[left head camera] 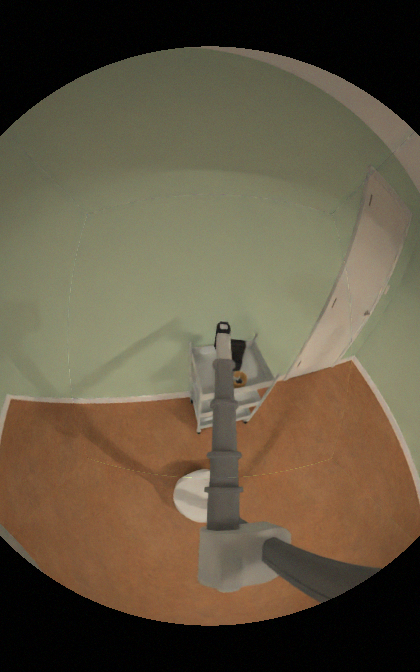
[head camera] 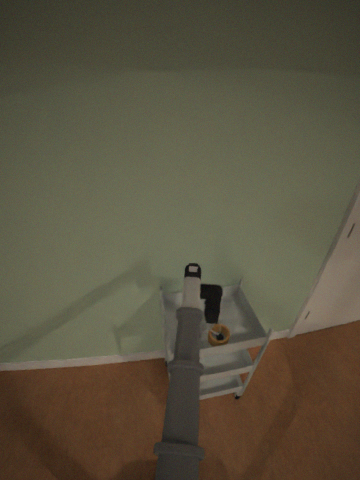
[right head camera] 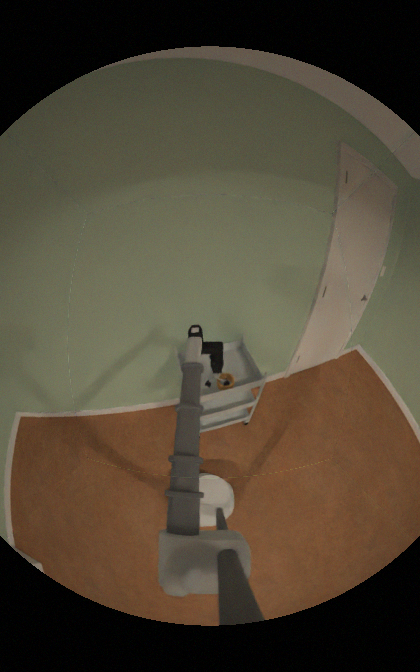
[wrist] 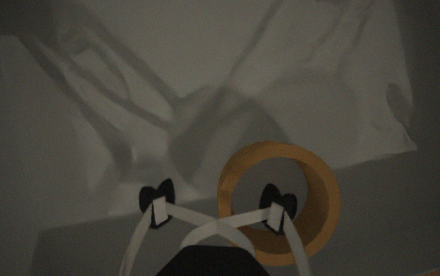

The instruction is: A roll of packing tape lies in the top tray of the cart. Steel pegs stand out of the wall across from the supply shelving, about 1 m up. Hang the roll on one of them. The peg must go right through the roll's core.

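Frame: origin at the robot's base, x ahead, y left, z up, level; millimetres.
Where they show: gripper, fingertip midpoint: (head camera: 208,339) (wrist: 219,197).
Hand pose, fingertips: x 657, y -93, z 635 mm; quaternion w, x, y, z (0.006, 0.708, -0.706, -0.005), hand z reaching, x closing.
Observation:
After its pixels a point has its place.
The roll of packing tape (head camera: 219,343) {x 617, y -138, z 675 mm} (left head camera: 245,379) (right head camera: 231,382) (wrist: 330,200) {x 671, y -177, z 685 mm} is an orange-brown ring lying flat, core facing up, near the front wall of the cart's top tray (head camera: 240,344) {x 614, y -228, z 682 mm} (left head camera: 260,386) (right head camera: 245,387) (wrist: 75,245) {x 599, y 45, z 635 mm}. My gripper (right head camera: 217,383) (wrist: 219,197) {x 657, y -93, z 635 mm} points down over the tray and is partly open. In the wrist view its right fingertip shows over the roll's core and its left fingertip is left of the roll. The roll's left wall lies between them, not gripped. Fingertip height against the rim is hard to tell. The pegs do not show.
The grey cart stands against the green wall (head camera: 150,175) {x 899, y 187, z 1306 mm} (left head camera: 200,260) (right head camera: 200,260), with two lower shelves. A pale door (head camera: 332,285) {x 1178, y -988, z 543 mm} (left head camera: 372,250) (right head camera: 360,240) is to its right. My arm (head camera: 182,410) {x 235, y -1, z 1053 mm} (left head camera: 224,430) (right head camera: 187,430) reaches over the cart and hides its left part.

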